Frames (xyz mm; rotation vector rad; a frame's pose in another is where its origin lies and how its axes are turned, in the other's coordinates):
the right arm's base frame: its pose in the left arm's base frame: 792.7 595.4 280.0 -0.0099 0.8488 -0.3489
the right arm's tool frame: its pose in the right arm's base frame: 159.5 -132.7 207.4 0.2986 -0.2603 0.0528
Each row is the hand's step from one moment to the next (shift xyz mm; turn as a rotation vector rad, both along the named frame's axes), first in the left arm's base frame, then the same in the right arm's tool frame.
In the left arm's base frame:
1: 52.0 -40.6 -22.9 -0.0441 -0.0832 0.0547
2: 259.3 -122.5 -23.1 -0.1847 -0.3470 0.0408
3: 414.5 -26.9 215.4 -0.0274 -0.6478 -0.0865
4: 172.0 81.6 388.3 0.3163 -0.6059 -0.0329
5: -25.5 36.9 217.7 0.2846 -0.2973 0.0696
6: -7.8 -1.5 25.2 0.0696 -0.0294 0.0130
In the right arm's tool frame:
1: 65.8 -16.0 17.0 -0.0375 -0.0872 0.0533
2: 254.1 2.0 134.9 -0.0565 -0.3856 0.0654
3: 217.5 182.7 371.8 0.2301 -0.5992 0.1260
4: -99.3 192.7 374.2 0.4571 -0.4049 0.3089
5: -148.3 46.6 158.9 0.2796 -0.1320 0.2804
6: -19.1 -1.9 18.1 0.0568 0.0058 0.0511

